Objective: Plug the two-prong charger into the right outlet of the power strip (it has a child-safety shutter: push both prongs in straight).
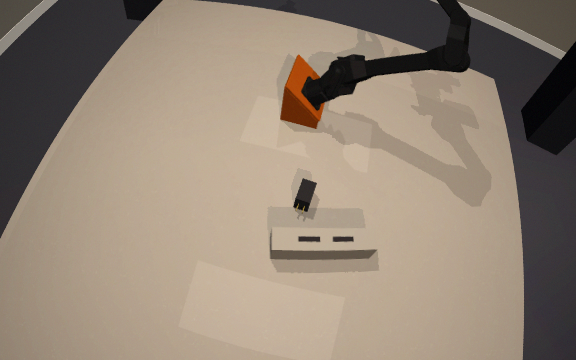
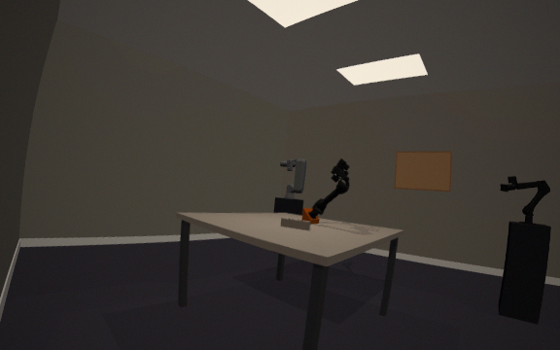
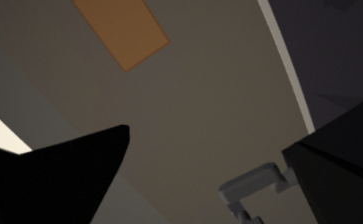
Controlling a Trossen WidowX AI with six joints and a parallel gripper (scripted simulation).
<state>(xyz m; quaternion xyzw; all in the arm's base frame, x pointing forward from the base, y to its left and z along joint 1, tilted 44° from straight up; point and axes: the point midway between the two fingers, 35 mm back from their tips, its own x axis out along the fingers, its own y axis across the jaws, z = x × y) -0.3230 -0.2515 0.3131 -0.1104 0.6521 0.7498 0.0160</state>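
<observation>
Now: the black two-prong charger 63 cm ahead of my gripper tip, 42 cm below it and 3 cm to the left of it.
</observation>
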